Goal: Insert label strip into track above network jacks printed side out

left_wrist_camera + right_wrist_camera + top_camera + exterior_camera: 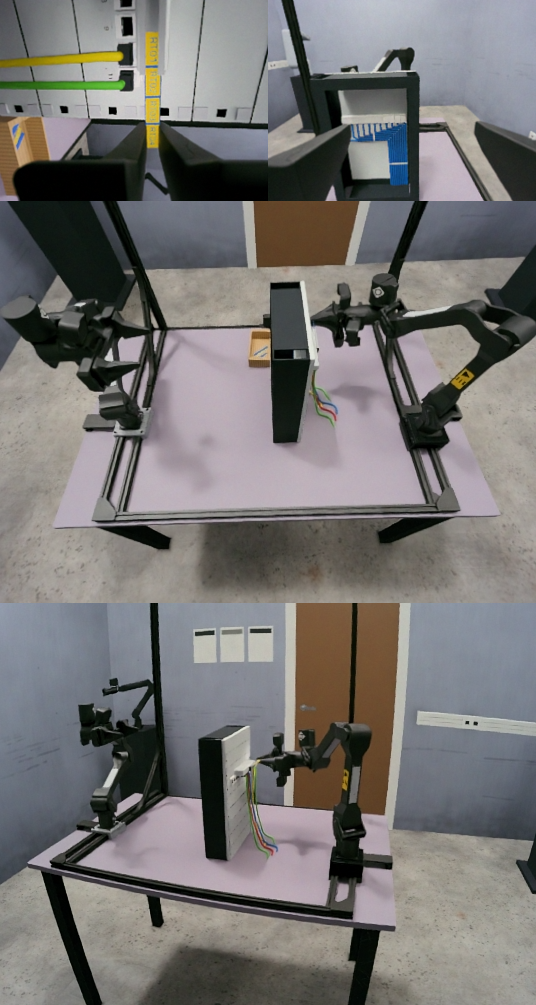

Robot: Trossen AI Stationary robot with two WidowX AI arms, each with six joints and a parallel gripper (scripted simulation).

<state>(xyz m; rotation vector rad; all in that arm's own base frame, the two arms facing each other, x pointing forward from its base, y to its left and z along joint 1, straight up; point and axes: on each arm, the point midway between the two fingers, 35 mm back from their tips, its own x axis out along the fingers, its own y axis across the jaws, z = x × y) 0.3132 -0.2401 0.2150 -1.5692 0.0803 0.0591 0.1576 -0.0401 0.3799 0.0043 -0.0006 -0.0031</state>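
My left gripper is now 3 cm short of the yellow label strip and 2 cm to the left of it. Also, from my left hand: white jack panel: 12 cm ahead, 8 cm below, 6 cm to the right.
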